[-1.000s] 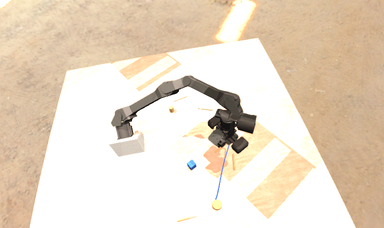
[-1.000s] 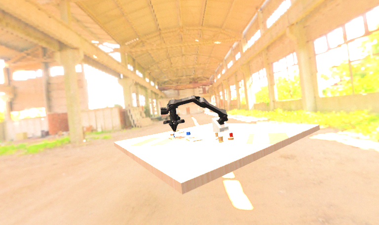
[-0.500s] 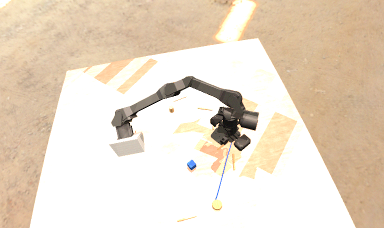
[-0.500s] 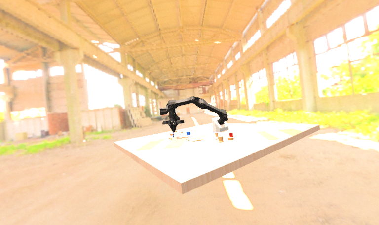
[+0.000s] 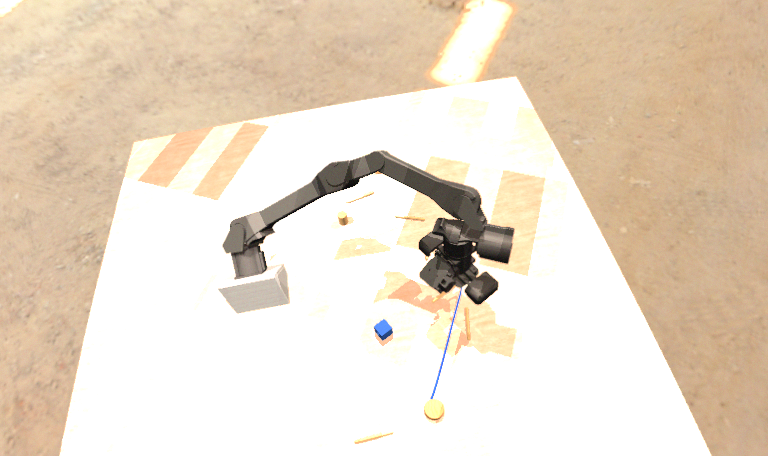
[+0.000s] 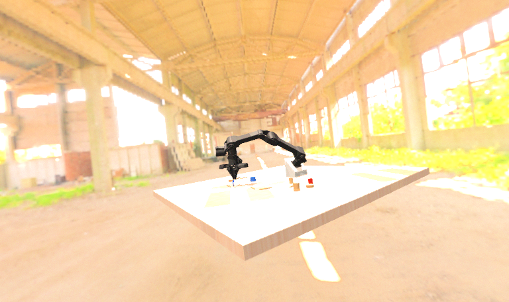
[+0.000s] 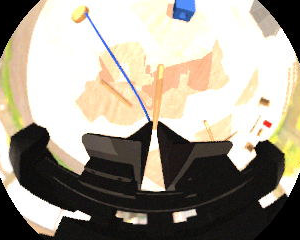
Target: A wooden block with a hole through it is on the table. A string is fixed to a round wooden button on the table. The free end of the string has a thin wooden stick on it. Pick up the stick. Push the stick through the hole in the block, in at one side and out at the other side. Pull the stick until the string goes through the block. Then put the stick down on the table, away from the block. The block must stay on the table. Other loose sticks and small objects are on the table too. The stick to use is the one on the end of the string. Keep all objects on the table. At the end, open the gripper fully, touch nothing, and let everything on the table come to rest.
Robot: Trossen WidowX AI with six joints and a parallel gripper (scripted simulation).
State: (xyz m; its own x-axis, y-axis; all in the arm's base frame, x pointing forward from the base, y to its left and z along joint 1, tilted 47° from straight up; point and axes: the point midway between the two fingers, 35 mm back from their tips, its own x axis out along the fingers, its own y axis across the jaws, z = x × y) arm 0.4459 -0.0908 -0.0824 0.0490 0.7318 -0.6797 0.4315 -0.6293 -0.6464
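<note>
My gripper tip is 18 cm past the blue cube, 5 cm to the left of it and 3 cm above it. Also, from my gripper tip: round wooden button (24 cm to the right, 12 cm behind, 4 cm below); then thin wooden stick (1 cm to the right, 1 cm behind); then wooden cylinder (43 cm to the left, 9 cm behind, 3 cm below).
</note>
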